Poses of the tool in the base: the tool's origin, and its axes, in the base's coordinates. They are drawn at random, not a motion.
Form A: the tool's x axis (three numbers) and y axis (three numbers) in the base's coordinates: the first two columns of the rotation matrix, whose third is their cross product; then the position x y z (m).
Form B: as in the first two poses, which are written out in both.
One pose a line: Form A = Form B
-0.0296 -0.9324 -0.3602 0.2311 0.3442 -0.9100 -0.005 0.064 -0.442 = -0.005 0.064 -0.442 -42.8 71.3 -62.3
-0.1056 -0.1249 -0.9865 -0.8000 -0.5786 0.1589 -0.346 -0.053 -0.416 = -0.346 -0.053 -0.416 -95.3 58.3 99.4
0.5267 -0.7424 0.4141 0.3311 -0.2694 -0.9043 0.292 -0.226 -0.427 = 0.292 -0.226 -0.427 -87.0 21.1 -61.5
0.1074 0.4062 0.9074 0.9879 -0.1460 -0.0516 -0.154 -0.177 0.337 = -0.154 -0.177 0.337 -95.0 -79.3 -58.0
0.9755 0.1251 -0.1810 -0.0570 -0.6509 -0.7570 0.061 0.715 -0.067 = 0.061 0.715 -0.067 -129.7 -2.7 15.7
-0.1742 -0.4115 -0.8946 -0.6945 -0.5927 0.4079 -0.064 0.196 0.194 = -0.064 0.196 0.194 -106.4 73.5 105.8
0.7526 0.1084 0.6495 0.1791 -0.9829 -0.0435 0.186 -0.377 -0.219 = 0.186 -0.377 -0.219 -162.9 -13.4 -59.8
